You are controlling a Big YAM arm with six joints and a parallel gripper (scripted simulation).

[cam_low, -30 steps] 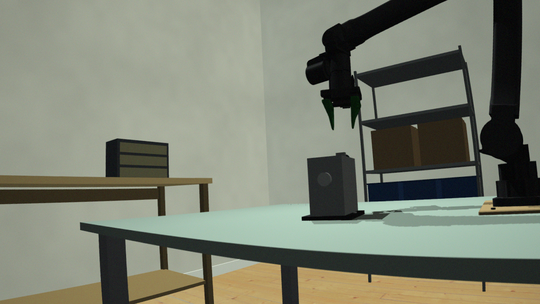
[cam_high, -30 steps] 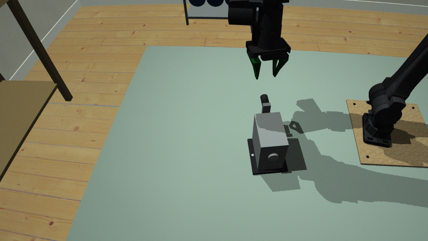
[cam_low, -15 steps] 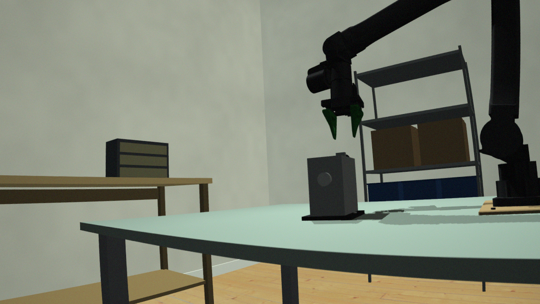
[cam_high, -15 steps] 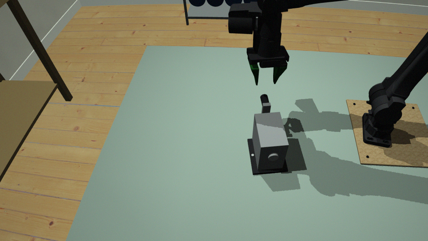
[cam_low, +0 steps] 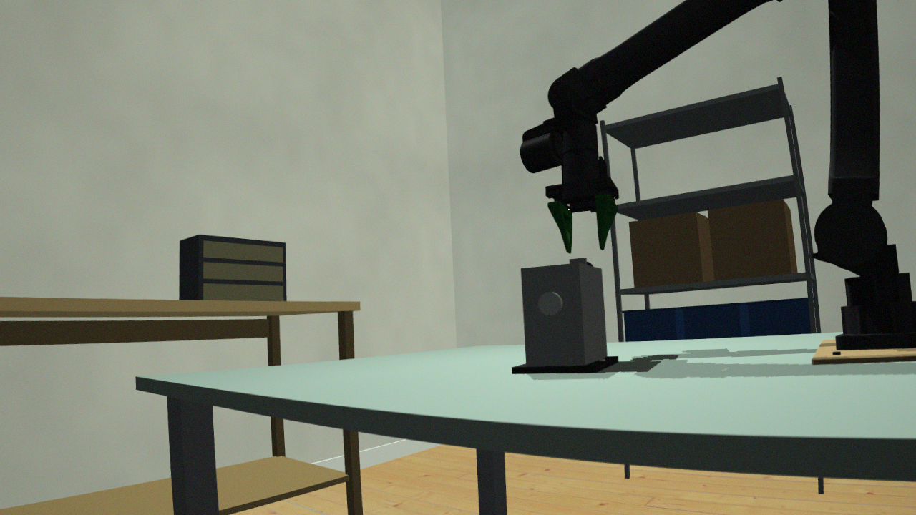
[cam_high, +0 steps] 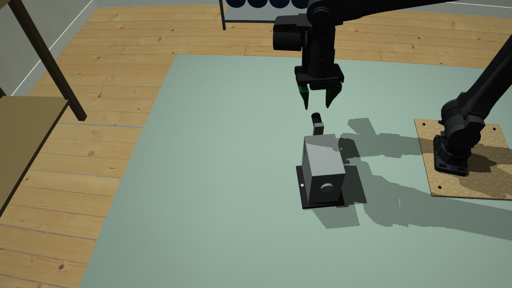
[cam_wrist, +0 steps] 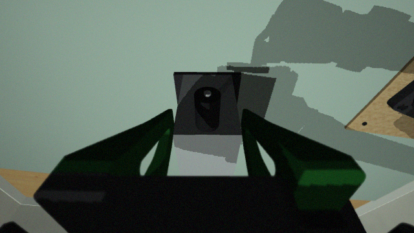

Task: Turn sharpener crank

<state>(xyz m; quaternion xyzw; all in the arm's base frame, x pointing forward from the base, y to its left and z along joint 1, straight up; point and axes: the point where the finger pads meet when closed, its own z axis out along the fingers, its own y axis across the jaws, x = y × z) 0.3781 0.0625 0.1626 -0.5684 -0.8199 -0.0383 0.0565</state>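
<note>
Right now the crank is 4 cm below my hand, 2 cm to the left of it and 1 cm behind it.
</note>
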